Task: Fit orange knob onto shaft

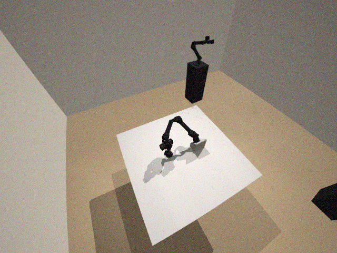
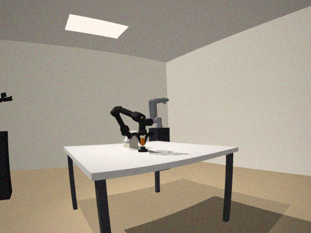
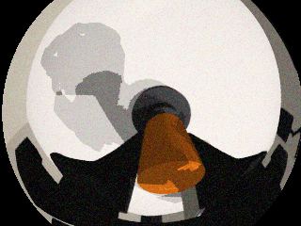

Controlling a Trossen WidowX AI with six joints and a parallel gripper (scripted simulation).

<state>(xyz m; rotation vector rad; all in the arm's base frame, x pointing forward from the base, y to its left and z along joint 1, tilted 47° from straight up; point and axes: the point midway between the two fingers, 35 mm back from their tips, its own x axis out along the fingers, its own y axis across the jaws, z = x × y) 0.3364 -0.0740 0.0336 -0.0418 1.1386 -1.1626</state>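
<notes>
Right now my gripper tip is 4 cm above the dark round pedestal. From my gripper tip the other things lie so: orange knob (3 cm above).
</notes>
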